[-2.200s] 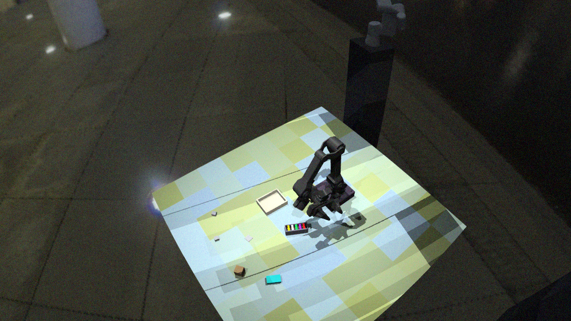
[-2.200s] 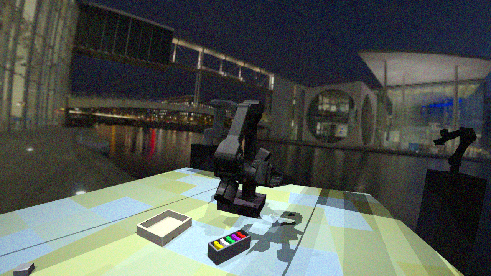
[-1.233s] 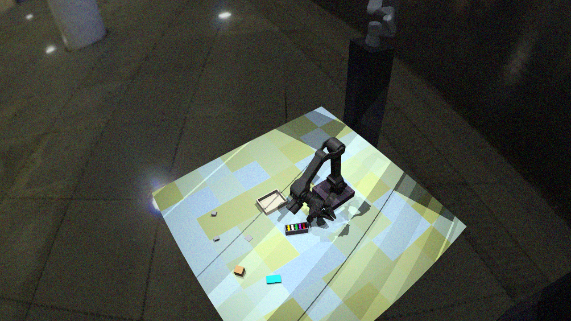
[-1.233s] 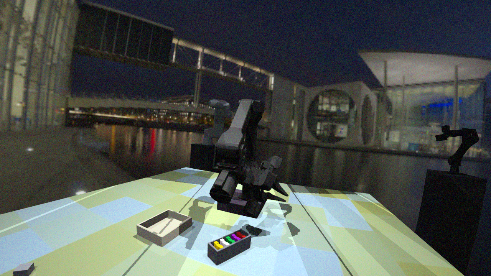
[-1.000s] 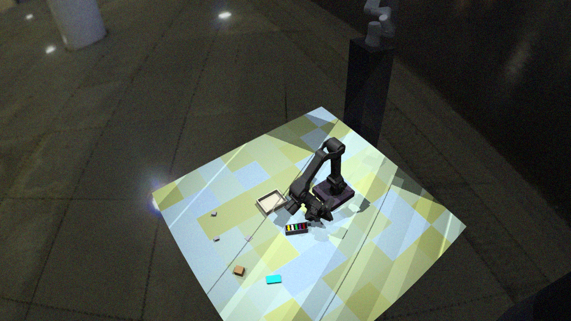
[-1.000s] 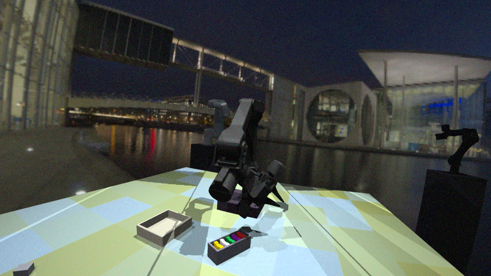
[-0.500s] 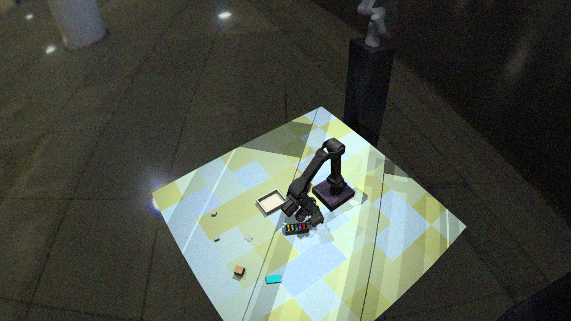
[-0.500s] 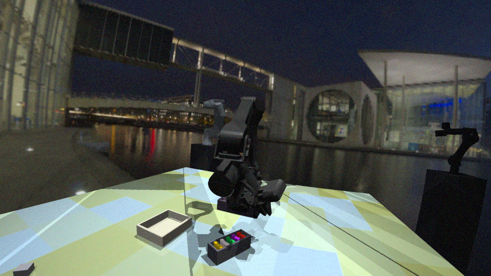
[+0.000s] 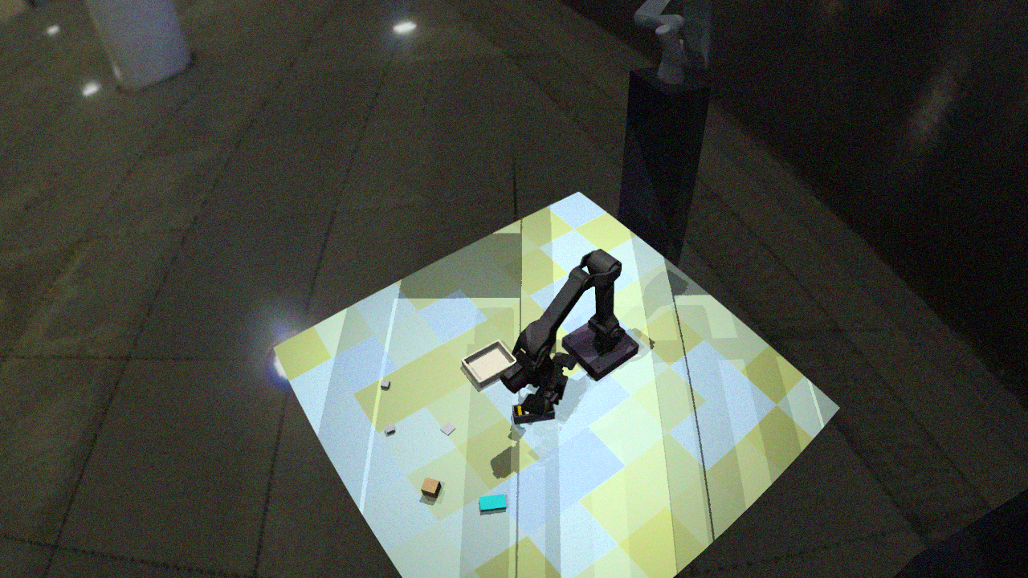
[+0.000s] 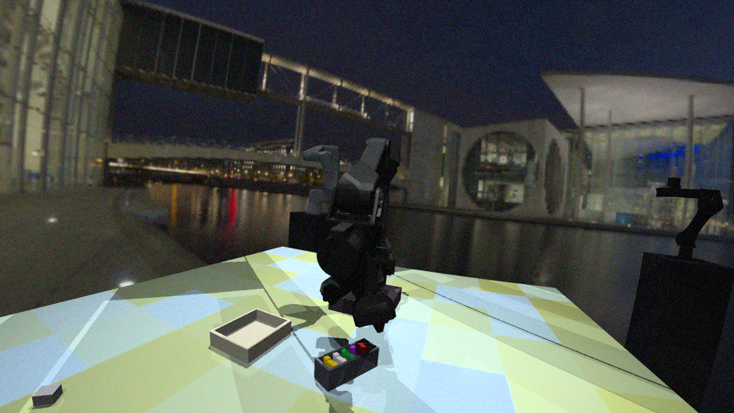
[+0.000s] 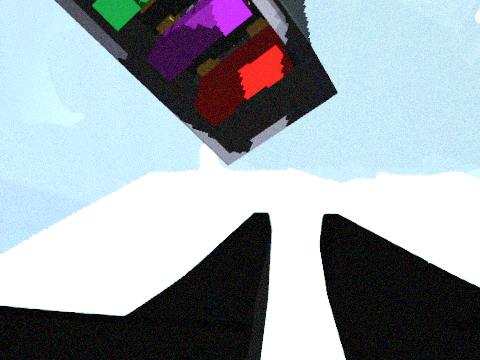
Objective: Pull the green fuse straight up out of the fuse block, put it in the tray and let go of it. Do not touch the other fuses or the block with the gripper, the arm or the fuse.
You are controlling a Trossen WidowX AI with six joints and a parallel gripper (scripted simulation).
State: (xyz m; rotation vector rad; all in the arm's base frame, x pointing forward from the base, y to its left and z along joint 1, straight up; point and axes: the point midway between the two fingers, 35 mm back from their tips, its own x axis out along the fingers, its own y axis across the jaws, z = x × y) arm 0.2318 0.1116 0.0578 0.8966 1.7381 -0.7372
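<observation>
My gripper tip is 6 cm short of the green fuse, 3 cm to the left of it and 4 cm above it. Also, from my gripper tip: brown cube: 41 cm ahead, 7 cm to the left, 5 cm below; then beige tray: 10 cm ahead, 24 cm to the right, 6 cm below; then cyan block: 28 cm ahead, 17 cm to the left, 6 cm below.
</observation>
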